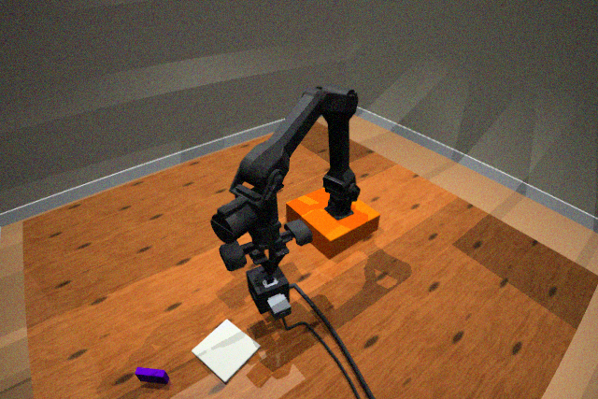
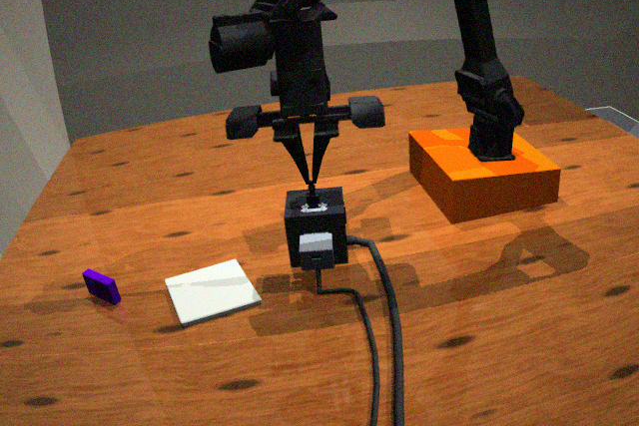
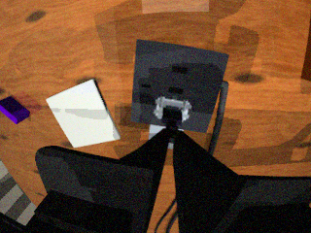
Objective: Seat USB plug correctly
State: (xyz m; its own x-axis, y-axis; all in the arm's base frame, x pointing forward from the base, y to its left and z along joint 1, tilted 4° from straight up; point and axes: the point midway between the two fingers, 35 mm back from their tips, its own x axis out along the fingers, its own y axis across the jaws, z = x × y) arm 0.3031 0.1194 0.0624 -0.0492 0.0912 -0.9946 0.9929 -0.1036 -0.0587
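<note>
The dark USB plug is 2 cm below my gripper tip. Round my gripper tip: silver-framed socket: 4 cm below; white pad: 15 cm ahead, 5 cm to the left, 11 cm below; purple block: 30 cm ahead, 4 cm to the left, 10 cm below.
</note>
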